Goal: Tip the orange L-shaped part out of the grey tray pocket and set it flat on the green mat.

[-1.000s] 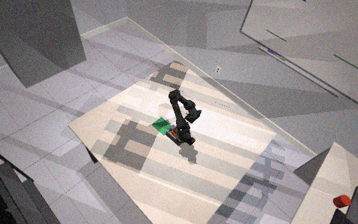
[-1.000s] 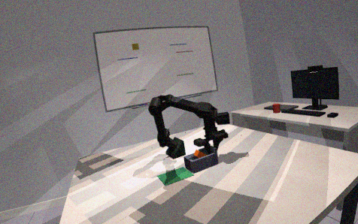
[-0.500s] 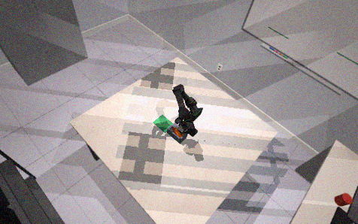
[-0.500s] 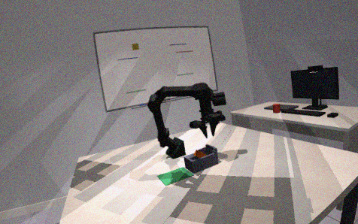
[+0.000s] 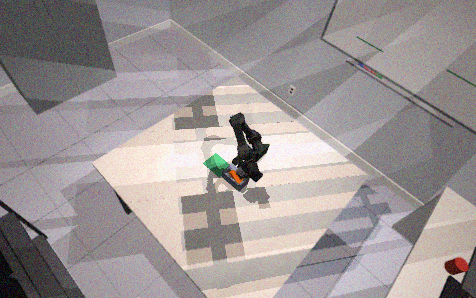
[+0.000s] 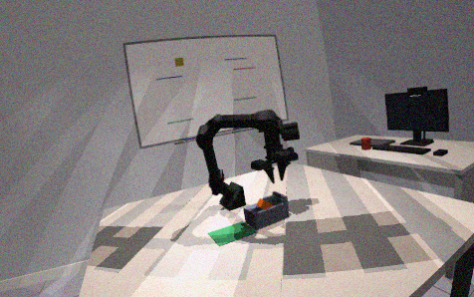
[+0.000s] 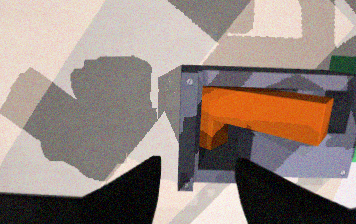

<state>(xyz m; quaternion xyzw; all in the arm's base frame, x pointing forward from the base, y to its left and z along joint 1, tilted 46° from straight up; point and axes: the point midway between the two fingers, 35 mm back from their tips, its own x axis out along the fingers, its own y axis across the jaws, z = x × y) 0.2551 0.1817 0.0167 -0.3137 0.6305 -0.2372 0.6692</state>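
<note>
The orange L-shaped part lies 100 mm below my gripper tip and 40 mm to the right of it. Also, from my gripper tip: green mat: 220 mm to the right, 160 mm below, 10 mm ahead.
</note>
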